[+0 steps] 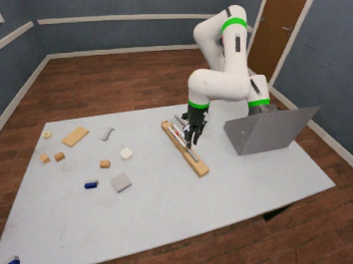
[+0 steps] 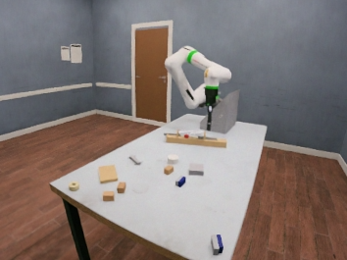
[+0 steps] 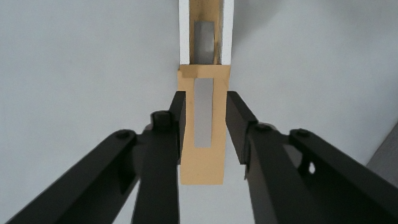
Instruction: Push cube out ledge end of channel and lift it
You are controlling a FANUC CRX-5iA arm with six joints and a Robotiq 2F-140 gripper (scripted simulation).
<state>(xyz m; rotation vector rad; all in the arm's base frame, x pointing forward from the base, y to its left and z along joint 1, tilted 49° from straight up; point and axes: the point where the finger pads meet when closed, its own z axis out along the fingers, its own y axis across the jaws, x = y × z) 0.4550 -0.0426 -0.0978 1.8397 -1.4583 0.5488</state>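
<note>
My gripper is now 31 cm to the left of the thin grey stick, 14 cm above it and 5 cm past it. Also, from my hand: red cube: 15 cm to the right, 9 cm below, 4 cm ahead; tan channel: 12 cm to the right, 10 cm below, 3 cm ahead; white disc: 36 cm ahead, 13 cm below, 11 cm to the right.
</note>
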